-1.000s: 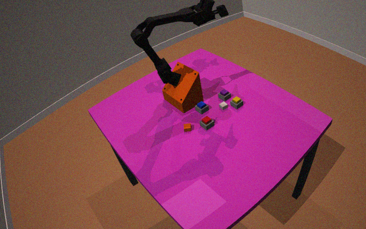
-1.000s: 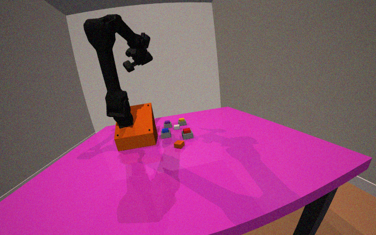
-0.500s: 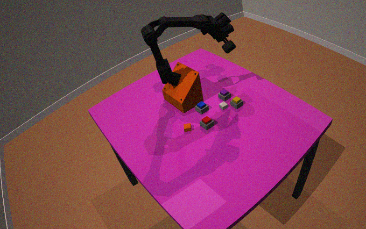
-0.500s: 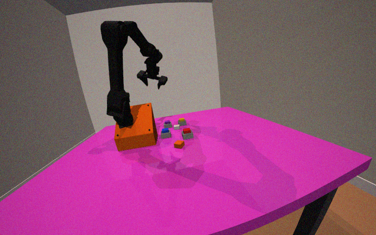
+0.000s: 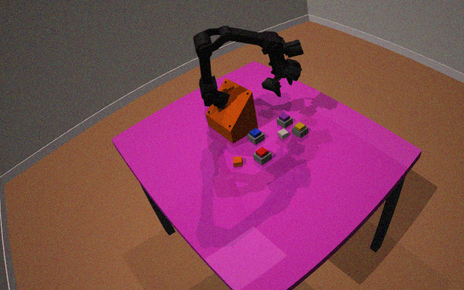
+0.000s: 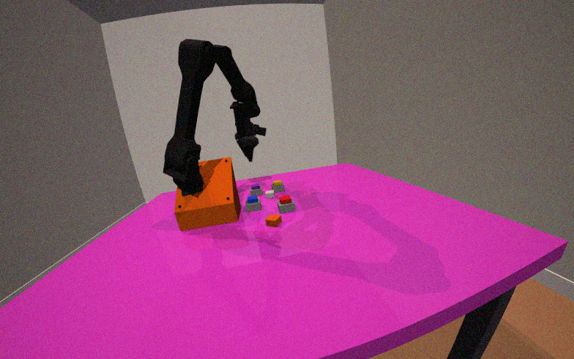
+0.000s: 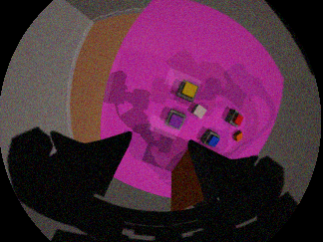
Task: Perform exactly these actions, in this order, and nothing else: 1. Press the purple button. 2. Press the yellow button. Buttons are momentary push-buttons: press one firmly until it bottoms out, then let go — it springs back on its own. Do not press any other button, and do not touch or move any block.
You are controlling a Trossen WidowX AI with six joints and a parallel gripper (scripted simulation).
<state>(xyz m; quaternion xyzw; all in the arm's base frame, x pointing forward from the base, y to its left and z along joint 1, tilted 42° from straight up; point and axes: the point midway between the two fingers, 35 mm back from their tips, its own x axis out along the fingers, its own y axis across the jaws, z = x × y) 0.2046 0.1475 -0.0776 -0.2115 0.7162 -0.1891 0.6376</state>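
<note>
The purple button is 110 mm below my gripper tip, 30 mm to the right of it and 10 mm ahead of it. Also, from my gripper tip: small white block: 130 mm below, 90 mm to the right, 50 mm ahead; then yellow button: 110 mm below, 100 mm ahead, 40 mm to the right; then blue button: 170 mm to the right, 110 mm below, 20 mm behind.
</note>
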